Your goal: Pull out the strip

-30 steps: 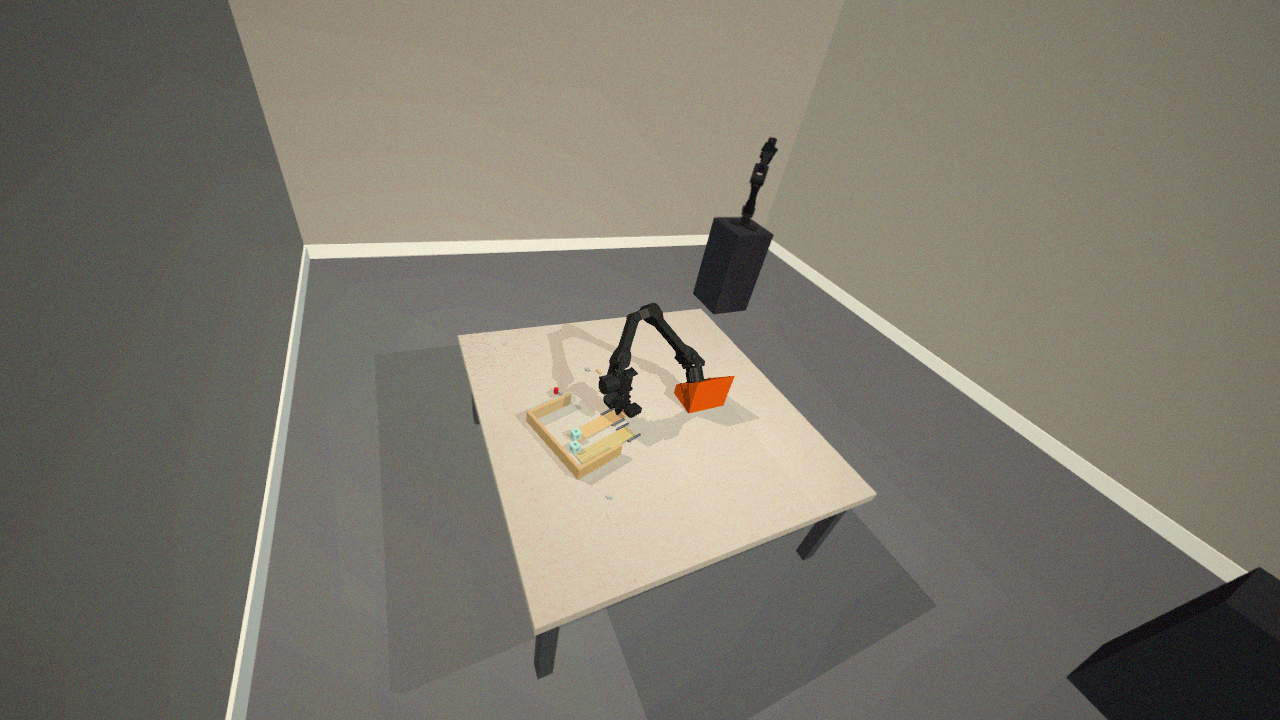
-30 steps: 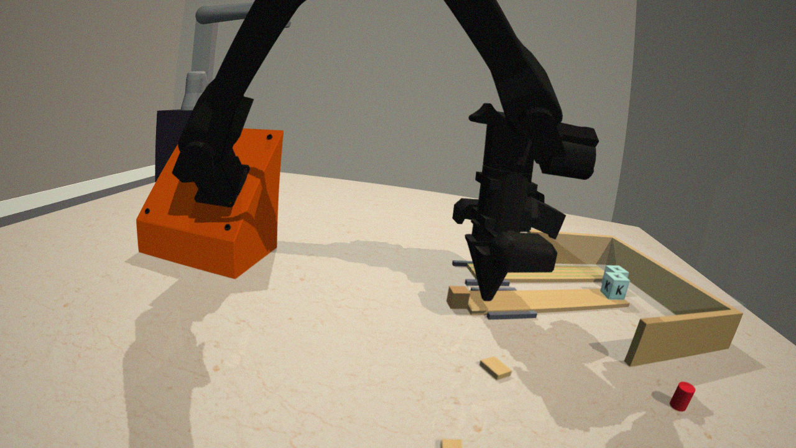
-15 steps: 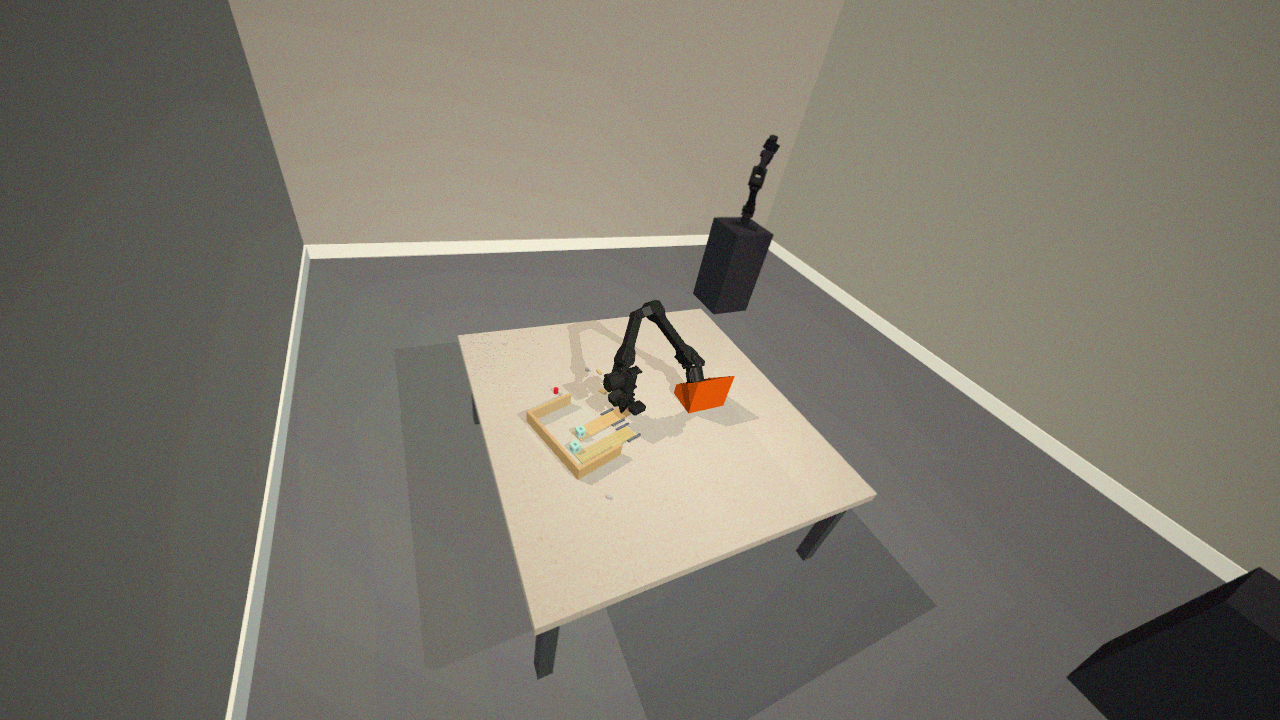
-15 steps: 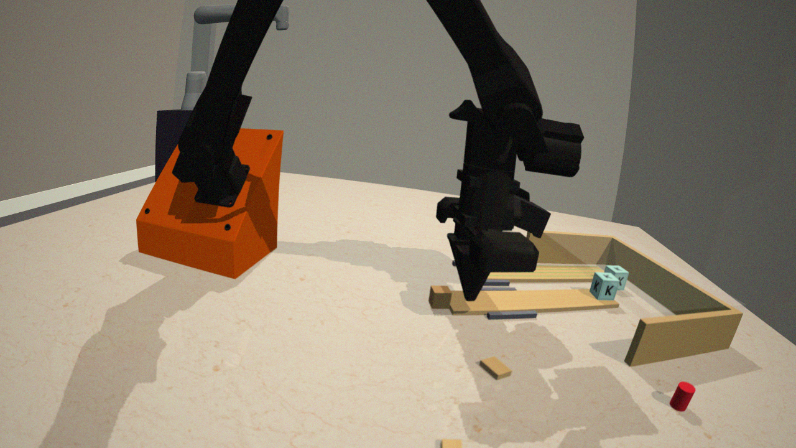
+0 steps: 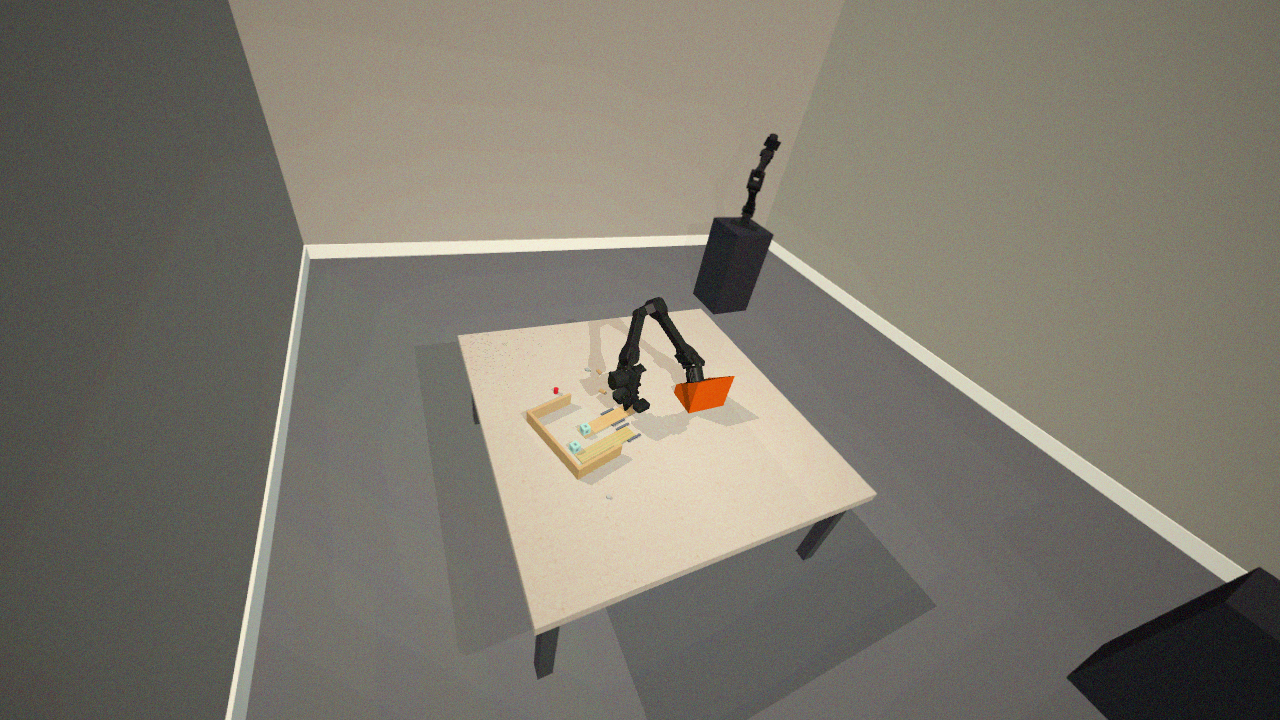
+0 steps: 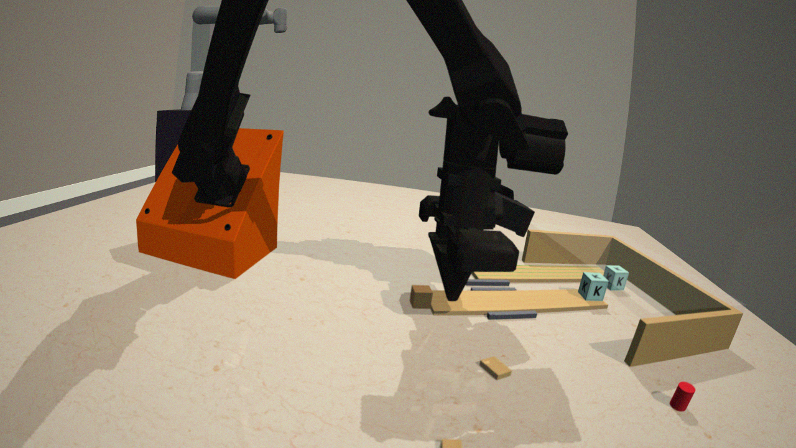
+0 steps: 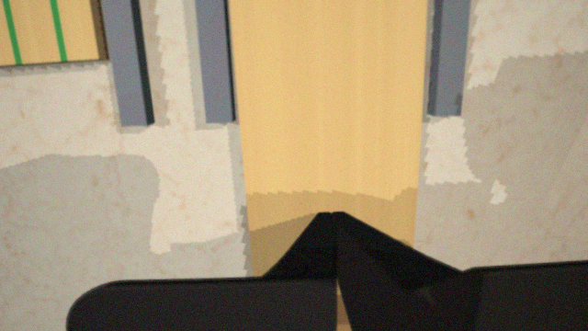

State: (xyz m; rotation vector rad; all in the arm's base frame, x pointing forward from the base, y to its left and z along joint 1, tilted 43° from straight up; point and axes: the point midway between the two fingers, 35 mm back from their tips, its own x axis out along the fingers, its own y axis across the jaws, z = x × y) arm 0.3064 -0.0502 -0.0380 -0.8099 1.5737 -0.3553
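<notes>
Right now my gripper tip is 90 mm short of the plain wooden strip and 30 mm to the right of it. Also, from my gripper tip: grey disc 350 mm to the left, 220 mm ahead; small tan block 40 mm behind, 10 mm to the right; red cylinder 230 mm ahead, 180 mm to the right, 10 mm above.
</notes>
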